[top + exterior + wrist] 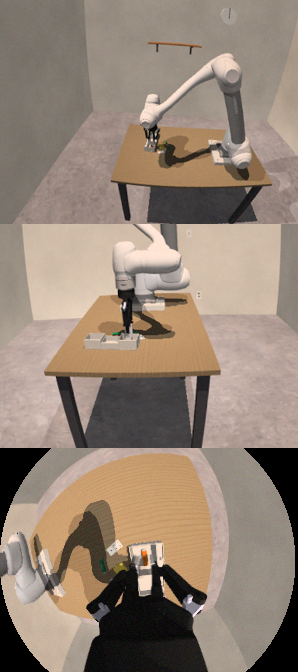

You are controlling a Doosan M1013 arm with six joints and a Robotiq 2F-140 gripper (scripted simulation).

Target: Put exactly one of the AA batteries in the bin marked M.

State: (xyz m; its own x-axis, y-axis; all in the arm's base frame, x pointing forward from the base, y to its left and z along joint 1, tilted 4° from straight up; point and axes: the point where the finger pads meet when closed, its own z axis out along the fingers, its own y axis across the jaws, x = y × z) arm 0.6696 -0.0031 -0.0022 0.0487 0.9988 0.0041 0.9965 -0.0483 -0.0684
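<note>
Now: hand 60 mm above the orange-and-white AA battery. Round my hand: small white piece (80 mm behind, 40 mm to the left, 60 mm below); yellow block (80 mm behind, 40 mm to the right, 70 mm below); grey bin row (80 mm to the right, 50 mm below).
</note>
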